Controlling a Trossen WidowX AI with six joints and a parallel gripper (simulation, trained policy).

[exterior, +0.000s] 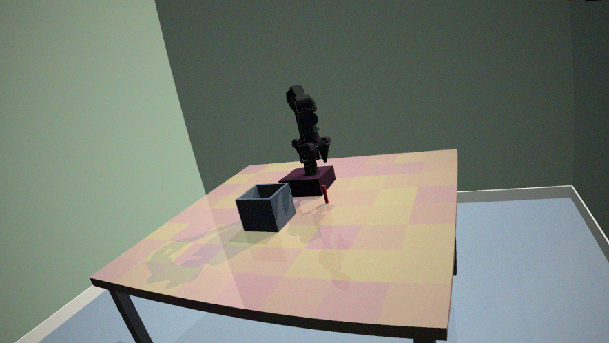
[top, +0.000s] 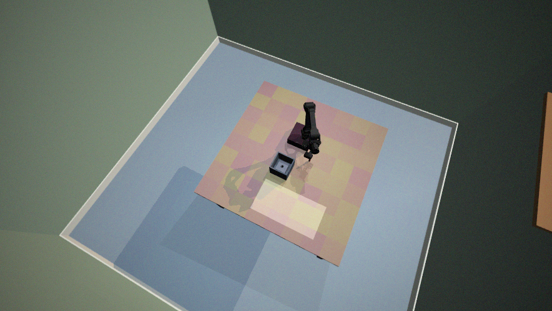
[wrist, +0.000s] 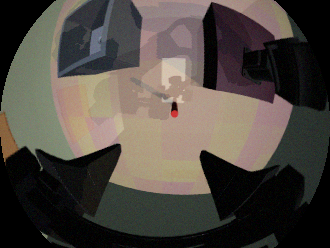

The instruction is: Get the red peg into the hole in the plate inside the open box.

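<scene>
Right now my gripper tip is 130 mm above the red peg, 10 mm to the left of it and 10 mm past it. The rest, counted from my gripper tip: plate (180 mm to the right, 180 mm ahead, 130 mm below).
</scene>
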